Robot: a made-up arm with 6 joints. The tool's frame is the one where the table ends. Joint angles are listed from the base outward.
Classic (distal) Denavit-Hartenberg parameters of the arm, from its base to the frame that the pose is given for. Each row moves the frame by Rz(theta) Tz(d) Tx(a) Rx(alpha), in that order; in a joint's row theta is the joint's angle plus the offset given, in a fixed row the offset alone. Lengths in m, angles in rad.
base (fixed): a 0.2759  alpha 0  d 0  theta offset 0.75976
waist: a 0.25  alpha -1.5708  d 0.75  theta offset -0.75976
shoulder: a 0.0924  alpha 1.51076  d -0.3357  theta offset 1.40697
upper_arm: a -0.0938  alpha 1.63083  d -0.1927  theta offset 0
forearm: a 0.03  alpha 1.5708  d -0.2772  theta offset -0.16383
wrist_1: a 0.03  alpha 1.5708  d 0.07  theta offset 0
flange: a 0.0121  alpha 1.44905  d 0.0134  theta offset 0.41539
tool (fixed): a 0  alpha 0  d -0.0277  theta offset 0.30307
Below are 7 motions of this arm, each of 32 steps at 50 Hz.
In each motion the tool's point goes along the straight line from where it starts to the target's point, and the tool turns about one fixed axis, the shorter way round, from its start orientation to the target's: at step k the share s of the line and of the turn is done. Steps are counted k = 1, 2, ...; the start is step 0. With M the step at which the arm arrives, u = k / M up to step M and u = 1 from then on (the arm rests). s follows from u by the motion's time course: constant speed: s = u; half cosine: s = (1 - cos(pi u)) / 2; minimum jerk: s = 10 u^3 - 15 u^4 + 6 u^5.
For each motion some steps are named. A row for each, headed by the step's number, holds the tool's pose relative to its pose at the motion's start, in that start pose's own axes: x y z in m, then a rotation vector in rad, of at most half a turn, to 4 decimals.
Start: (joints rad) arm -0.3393 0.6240 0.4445 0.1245 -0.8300 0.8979
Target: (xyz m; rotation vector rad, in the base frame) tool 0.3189 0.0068 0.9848 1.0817 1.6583 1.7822
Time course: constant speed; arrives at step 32
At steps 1, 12, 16, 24, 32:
1: -0.0025 0.0033 -0.0002 -0.0128 -0.0096 -0.0138
12: -0.0298 0.0397 -0.0024 -0.1537 -0.1154 -0.1655
16: -0.0397 0.0530 -0.0031 -0.2049 -0.1539 -0.2207
24: -0.0596 0.0794 -0.0047 -0.3073 -0.2309 -0.3311
32: -0.0794 0.1059 -0.0063 -0.4097 -0.3079 -0.4414

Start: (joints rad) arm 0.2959 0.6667 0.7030 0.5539 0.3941 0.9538
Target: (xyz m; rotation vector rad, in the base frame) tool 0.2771 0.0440 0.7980 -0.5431 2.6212 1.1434
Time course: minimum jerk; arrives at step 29
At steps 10, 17, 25, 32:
10: 0.0027 -0.0209 0.0352 -0.1152 -0.0300 -0.1628
17: 0.0078 -0.0606 0.1021 -0.3339 -0.0869 -0.4718
25: 0.0116 -0.0901 0.1517 -0.4963 -0.1292 -0.7014
32: 0.0118 -0.0920 0.1550 -0.5070 -0.1320 -0.7165

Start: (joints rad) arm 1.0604 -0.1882 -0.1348 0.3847 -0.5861 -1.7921
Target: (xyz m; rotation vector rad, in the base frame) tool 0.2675 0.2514 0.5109 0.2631 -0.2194 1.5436
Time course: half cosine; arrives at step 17
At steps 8, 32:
8: -0.0014 -0.0048 -0.0177 -0.0396 0.0715 0.0113
32: -0.0031 -0.0105 -0.0389 -0.0873 0.1575 0.0248

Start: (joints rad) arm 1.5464 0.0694 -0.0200 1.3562 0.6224 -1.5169
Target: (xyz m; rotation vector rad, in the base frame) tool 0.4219 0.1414 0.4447 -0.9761 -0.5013 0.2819
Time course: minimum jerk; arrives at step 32
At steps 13, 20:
13: -0.0807 -0.0252 -0.0370 -0.2854 0.3206 -0.1018
20: -0.1782 -0.0556 -0.0817 -0.6302 0.7078 -0.2247

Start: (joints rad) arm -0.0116 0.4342 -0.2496 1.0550 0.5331 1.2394
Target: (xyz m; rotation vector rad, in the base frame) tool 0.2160 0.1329 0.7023 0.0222 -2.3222 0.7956
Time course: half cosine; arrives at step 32
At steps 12, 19, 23, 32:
12: -0.0117 0.0002 -0.0090 0.0693 0.3610 -0.2201
19: -0.0244 0.0004 -0.0187 0.1448 0.7546 -0.4601
23: -0.0309 0.0005 -0.0237 0.1834 0.9558 -0.5828
32: -0.0378 0.0006 -0.0290 0.2244 1.1696 -0.7131

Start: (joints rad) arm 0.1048 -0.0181 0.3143 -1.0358 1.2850 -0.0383
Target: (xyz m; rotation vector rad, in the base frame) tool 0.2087 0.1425 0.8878 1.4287 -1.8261 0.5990
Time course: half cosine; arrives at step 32
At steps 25, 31, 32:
25: -0.1090 0.0258 -0.0246 -0.1581 0.9137 -0.3845
31: -0.1227 0.0290 -0.0277 -0.1779 1.0282 -0.4327
32: -0.1230 0.0291 -0.0278 -0.1783 1.0307 -0.4338

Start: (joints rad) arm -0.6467 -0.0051 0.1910 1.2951 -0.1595 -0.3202
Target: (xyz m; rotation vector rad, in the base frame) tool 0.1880 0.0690 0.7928 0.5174 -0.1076 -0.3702
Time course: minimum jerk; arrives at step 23
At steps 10, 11, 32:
10: -0.0316 -0.0007 0.0440 0.1316 -0.1452 -0.0725
11: -0.0383 -0.0008 0.0533 0.1595 -0.1759 -0.0878
32: -0.0834 -0.0018 0.1161 0.3472 -0.3831 -0.1912

